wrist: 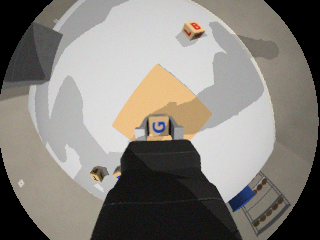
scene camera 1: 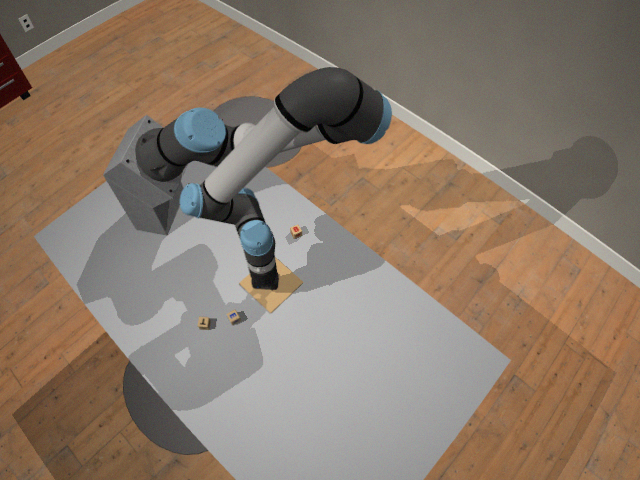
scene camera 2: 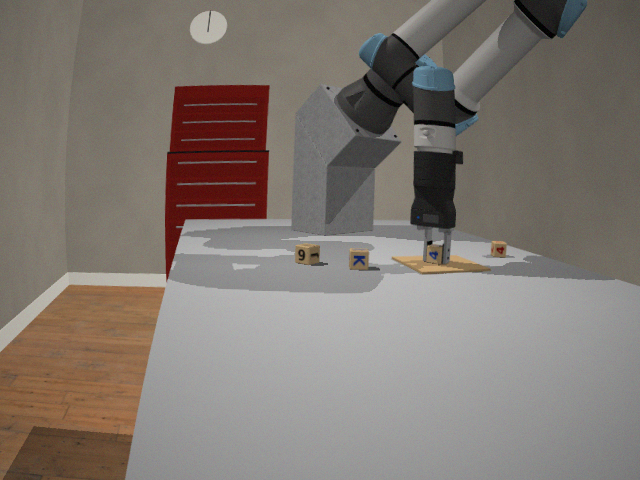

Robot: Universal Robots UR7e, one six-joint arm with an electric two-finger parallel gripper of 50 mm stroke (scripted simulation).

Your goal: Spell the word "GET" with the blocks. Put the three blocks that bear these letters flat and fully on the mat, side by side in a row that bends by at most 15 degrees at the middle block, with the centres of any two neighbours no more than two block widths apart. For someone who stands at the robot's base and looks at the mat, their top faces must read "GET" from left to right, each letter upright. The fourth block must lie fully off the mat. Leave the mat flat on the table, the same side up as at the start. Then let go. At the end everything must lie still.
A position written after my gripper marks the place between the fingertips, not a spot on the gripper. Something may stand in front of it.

Note:
I see my gripper (scene camera 2: 436,261).
My gripper is seen too in the wrist view (wrist: 158,122).

